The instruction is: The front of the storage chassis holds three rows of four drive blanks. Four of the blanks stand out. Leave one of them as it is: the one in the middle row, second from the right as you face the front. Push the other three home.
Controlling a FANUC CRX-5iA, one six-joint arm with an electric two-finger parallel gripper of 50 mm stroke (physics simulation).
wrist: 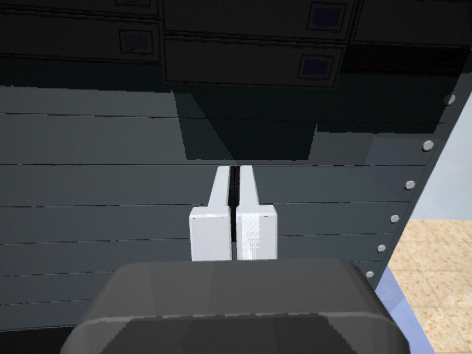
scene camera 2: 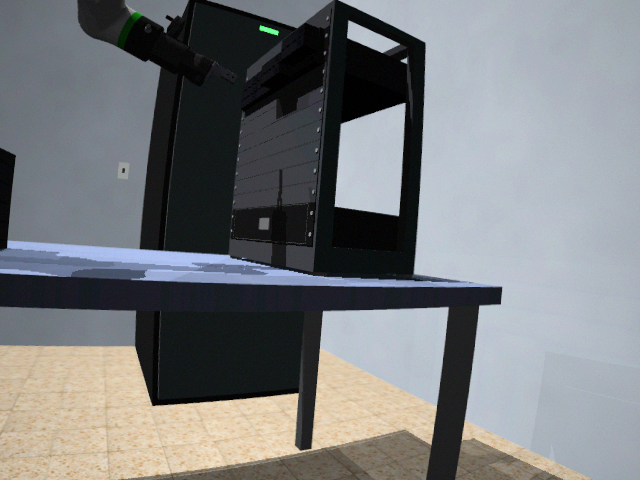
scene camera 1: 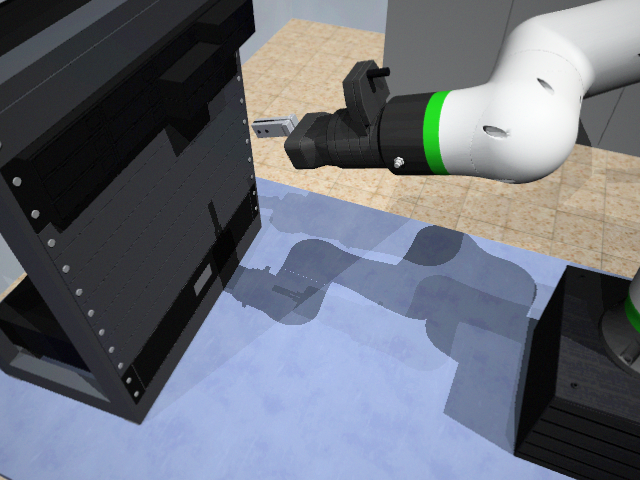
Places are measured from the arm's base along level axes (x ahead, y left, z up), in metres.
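Pixels of known places: gripper, fingertip midpoint: [wrist: 236,188] [scene camera 2: 235,80] [scene camera 1: 257,128].
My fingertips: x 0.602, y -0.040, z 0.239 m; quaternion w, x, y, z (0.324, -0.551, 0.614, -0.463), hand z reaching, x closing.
Behind a point stands the place of what it marks.
The storage chassis [scene camera 1: 77,186] {x 0.732, y 0.169, z 0.278 m} [scene camera 2: 250,98] {x 0.730, y 0.136, z 0.273 m} has its dark drive blanks high on its front. In the second column from the right, a bottom-row blank [wrist: 240,62] {x 0.682, y -0.055, z 0.272 m} and the blank above it [wrist: 240,17] {x 0.682, y -0.053, z 0.296 m} look proud of their neighbours. A jutting block of blanks [scene camera 1: 191,64] {x 0.694, y -0.057, z 0.313 m} [scene camera 2: 276,72] {x 0.677, y -0.107, z 0.261 m} shows in the scene views. At the far right, another blank [scene camera 1: 224,23] {x 0.676, y -0.136, z 0.337 m} [scene camera 2: 305,41] {x 0.675, y -0.228, z 0.296 m} stands out; its row is hard to tell. My gripper [scene camera 1: 253,128] {x 0.602, y -0.040, z 0.239 m} [scene camera 2: 234,77] {x 0.602, y -0.040, z 0.239 m} [wrist: 236,188] {x 0.602, y -0.040, z 0.239 m} is shut and empty, in front of the chassis, apart from it and lower than the blanks in the wrist view. The top row is mostly hidden there.
The chassis sits in a black rack frame [scene camera 2: 326,155] {x 0.729, y -0.265, z 0.043 m} with grey filler panels [wrist: 100,187] {x 0.739, y 0.046, z 0.142 m} below the blanks. It stands on a blue table [scene camera 1: 310,413] {x 0.483, y 0.139, z -0.206 m} [scene camera 2: 258,297] {x 0.520, y -0.406, z -0.226 m}. The black robot base [scene camera 1: 594,403] {x 0.093, y 0.121, z 0.005 m} is opposite. A tall dark cabinet [scene camera 2: 206,180] stands behind.
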